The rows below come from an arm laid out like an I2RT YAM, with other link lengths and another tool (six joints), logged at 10 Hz.
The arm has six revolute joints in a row. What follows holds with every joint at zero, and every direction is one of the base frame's. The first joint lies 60.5 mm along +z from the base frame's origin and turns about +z. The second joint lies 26.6 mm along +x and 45.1 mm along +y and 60.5 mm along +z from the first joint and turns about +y. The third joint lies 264 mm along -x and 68.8 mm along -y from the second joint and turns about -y. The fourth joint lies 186.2 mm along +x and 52.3 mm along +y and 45.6 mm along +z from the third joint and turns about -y. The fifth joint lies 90.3 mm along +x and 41.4 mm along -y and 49.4 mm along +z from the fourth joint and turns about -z. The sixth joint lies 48.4 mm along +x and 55.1 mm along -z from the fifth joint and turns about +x. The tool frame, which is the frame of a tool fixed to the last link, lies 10 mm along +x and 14 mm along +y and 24 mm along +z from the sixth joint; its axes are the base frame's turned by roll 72.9, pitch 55.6 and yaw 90 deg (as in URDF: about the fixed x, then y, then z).
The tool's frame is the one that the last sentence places.
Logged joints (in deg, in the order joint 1, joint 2, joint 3, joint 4, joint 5, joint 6), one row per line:
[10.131, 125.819, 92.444, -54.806, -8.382, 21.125]
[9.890, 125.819, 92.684, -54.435, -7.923, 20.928]
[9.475, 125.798, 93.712, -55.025, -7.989, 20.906]
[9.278, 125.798, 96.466, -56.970, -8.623, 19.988]
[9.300, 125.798, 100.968, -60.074, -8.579, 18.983]
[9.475, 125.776, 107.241, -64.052, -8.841, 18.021]
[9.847, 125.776, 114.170, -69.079, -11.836, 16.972]
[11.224, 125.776, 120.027, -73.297, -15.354, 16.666]
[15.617, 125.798, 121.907, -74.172, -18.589, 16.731]
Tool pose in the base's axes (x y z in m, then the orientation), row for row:
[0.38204, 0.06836, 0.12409, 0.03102, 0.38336, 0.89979, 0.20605]
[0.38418, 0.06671, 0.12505, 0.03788, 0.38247, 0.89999, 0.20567]
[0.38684, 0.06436, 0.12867, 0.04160, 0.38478, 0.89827, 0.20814]
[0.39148, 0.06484, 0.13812, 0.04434, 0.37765, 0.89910, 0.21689]
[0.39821, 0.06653, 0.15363, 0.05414, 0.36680, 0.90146, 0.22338]
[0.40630, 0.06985, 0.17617, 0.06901, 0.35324, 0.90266, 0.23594]
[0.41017, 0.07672, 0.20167, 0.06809, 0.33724, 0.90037, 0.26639]
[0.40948, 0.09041, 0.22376, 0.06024, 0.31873, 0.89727, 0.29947]
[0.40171, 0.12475, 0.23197, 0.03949, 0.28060, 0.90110, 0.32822]
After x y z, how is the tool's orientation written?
As a quaternion, w x y z.
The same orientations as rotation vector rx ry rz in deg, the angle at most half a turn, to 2 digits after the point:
[67.67, 158.84, 36.37]
[67.23, 158.20, 36.15]
[67.48, 157.54, 36.50]
[66.12, 157.42, 37.98]
[63.84, 156.90, 38.88]
[60.93, 155.71, 40.70]
[58.21, 155.40, 45.98]
[55.27, 155.59, 51.93]
[49.28, 158.24, 57.64]

